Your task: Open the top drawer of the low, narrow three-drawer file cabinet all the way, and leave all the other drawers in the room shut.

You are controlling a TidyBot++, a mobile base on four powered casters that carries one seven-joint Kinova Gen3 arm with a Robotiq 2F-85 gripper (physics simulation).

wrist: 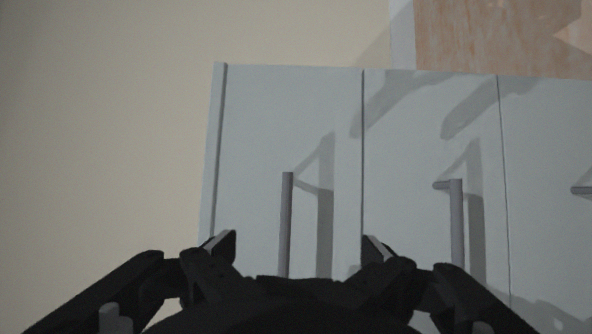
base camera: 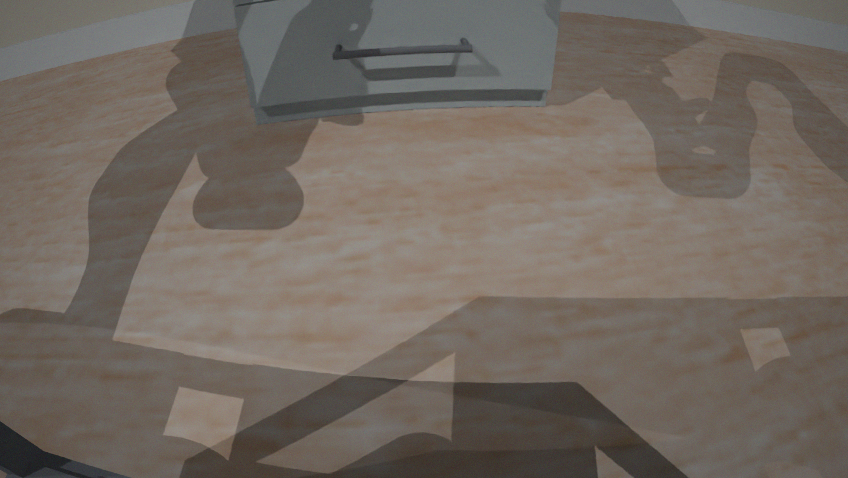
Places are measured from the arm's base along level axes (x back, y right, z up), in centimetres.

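Pixels of known places: gripper, between the fingertips: (wrist: 297, 246).
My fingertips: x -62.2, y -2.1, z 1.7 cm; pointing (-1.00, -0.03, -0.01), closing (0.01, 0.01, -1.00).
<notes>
For each thing: its top centre in the pictures, then the offset to it from my fingertips. "spot": a spot on its surface instead. Level surfaces: height alone.
- light grey file cabinet, centre of its top: (wrist: 250, 221) dx -33.5, dy -8.7, dz +10.6 cm
- grey bar handle, a spot on its surface: (wrist: 285, 220) spot: dx -4.5, dy +0.4, dz +1.2 cm
- wood-look floor, height of its surface: dz -41.4 cm
The light grey file cabinet (base camera: 415, 100) (wrist: 207, 200) appears sideways in the wrist view, its top edge at the left. Its top drawer (wrist: 260, 115) is shut, with a grey bar handle (wrist: 285, 220). The middle drawer (wrist: 400, 165) beside it is shut and has its own handle (wrist: 456, 220). The bottom drawer (base camera: 415, 23) (wrist: 545, 150) also looks shut. My gripper (wrist: 297, 246) is open, its fingertips to either side of the top handle in the picture. The gap in depth to the handle is hard to tell. The handle's lower end is hidden behind the gripper.
The beige wall (wrist: 100, 125) is behind the cabinet, with a pale baseboard (base camera: 118, 46) (wrist: 402, 40). The wood-look floor (base camera: 415, 225) (wrist: 475, 40) lies in front of it, crossed by shadows of the arm and other shapes. A dark edge shows at the base view's lower left.
</notes>
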